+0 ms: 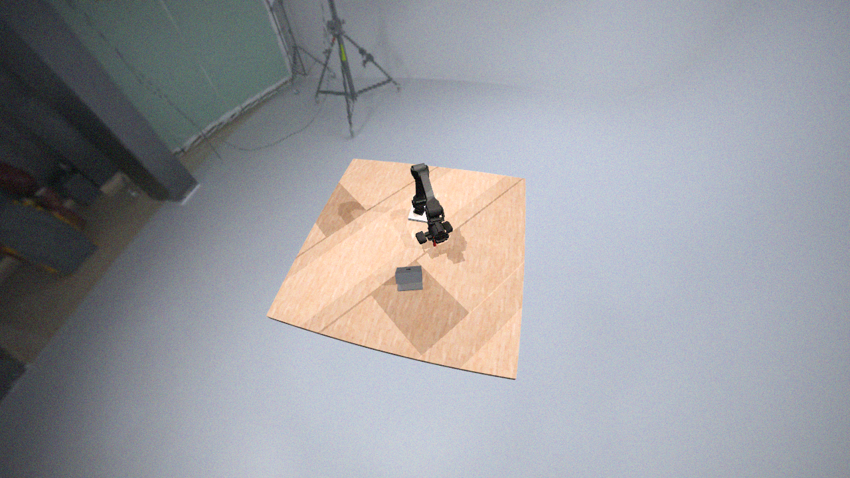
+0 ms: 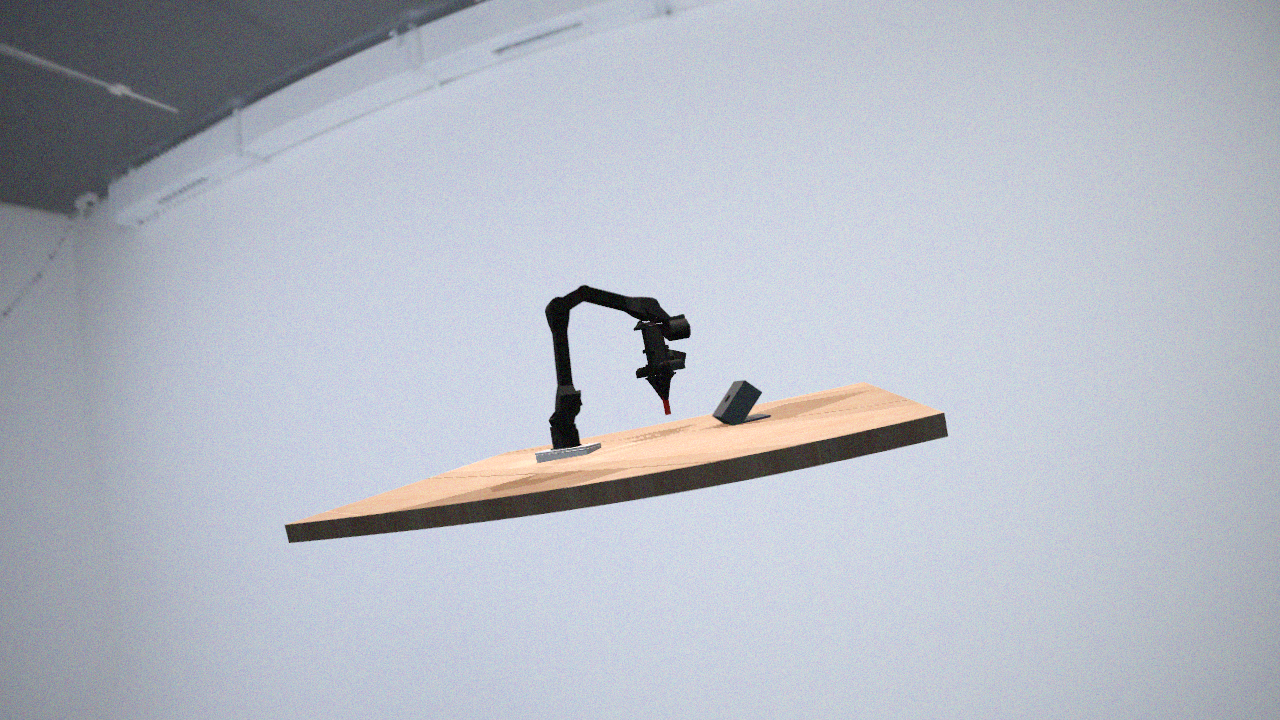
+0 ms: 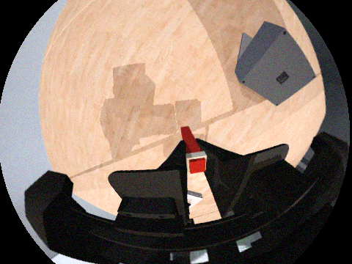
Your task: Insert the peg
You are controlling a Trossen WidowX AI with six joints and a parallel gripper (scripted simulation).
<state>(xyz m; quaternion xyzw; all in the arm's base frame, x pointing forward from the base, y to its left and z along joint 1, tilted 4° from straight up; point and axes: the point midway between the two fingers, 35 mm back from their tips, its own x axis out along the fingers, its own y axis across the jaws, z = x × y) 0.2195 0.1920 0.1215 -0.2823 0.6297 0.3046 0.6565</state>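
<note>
The sloped panel lies 21 cm ahead of my gripper tip, 5 cm to the right of it and 4 cm below it. Round my gripper tip: peg: 2 cm above.
</note>
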